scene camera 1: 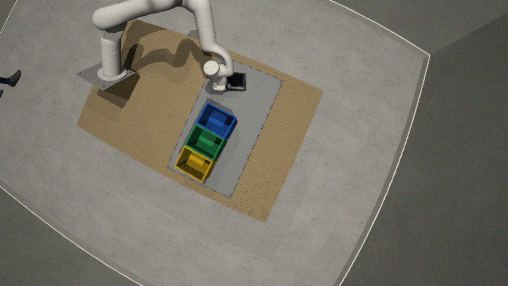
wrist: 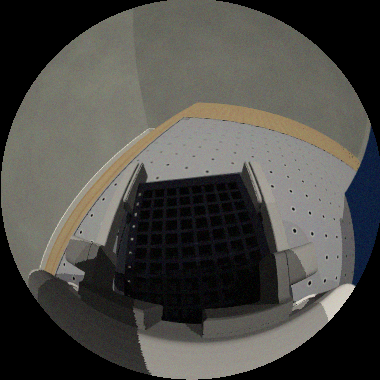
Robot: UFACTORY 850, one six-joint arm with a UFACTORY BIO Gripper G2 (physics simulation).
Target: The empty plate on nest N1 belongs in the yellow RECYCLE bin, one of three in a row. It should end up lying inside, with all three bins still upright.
Labels:
A green bin (scene camera 1: pixel 206 143) is 136 cm from the lens. A blue bin (scene camera 1: pixel 212 118): 136 cm from the lens. A yellow bin (scene camera 1: pixel 189 161): 139 cm from the lens.

